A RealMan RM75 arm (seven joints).
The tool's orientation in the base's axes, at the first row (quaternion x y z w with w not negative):
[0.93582 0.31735 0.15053 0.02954]
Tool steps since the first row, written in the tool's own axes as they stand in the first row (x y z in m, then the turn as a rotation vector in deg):
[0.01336 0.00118 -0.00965 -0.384 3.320 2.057]
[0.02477 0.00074 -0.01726 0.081 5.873 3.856]
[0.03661 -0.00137 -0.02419 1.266 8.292 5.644]
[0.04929 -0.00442 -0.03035 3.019 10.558 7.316]
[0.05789 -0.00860 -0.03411 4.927 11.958 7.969]
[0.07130 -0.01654 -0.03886 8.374 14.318 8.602]
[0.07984 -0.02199 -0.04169 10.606 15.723 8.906]
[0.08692 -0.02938 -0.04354 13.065 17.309 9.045]
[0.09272 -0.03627 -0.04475 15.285 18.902 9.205]
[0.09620 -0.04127 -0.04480 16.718 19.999 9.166]
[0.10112 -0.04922 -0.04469 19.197 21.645 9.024]
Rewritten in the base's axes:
[0.00785 0.00673 0.01289 2.271 -2.794 -1.560]
[0.01390 0.01365 0.02307 4.656 -4.476 -2.767]
[0.01951 0.02219 0.03247 7.501 -5.617 -3.795]
[0.02542 0.03202 0.04122 10.650 -6.298 -4.585]
[0.02833 0.04038 0.04643 13.102 -6.237 -4.495]
[0.03235 0.05460 0.05329 17.270 -6.014 -3.835]
[0.03475 0.06398 0.05741 19.864 -5.776 -3.326]
[0.03520 0.07406 0.05992 22.686 -5.552 -2.573]
[0.03517 0.08300 0.06156 25.339 -5.477 -1.901]
[0.03486 0.08908 0.06177 27.048 -5.488 -1.322]
[0.03394 0.09838 0.06176 29.836 -5.311 -0.286]

